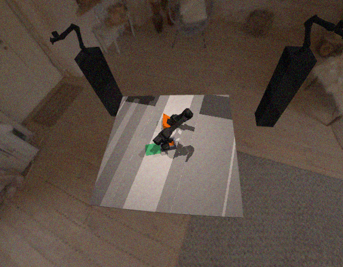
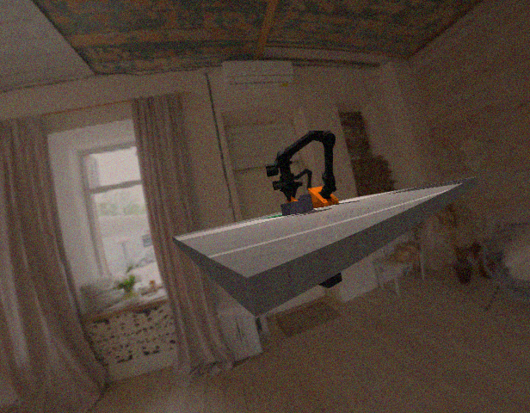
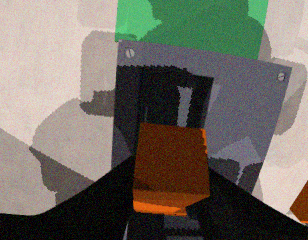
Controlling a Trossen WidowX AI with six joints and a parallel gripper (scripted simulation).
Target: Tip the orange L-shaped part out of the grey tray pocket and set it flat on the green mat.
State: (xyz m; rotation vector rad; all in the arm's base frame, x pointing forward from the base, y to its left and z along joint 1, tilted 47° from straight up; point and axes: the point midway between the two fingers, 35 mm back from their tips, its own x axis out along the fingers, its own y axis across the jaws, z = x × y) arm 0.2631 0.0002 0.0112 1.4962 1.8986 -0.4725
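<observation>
Now: the orange L-shaped part 30 mm to the left of my gripper tip, 30 mm below it and 30 mm behind it. Also, from my gripper tip: green mat 140 mm to the right, 80 mm below, 20 mm ahead.
</observation>
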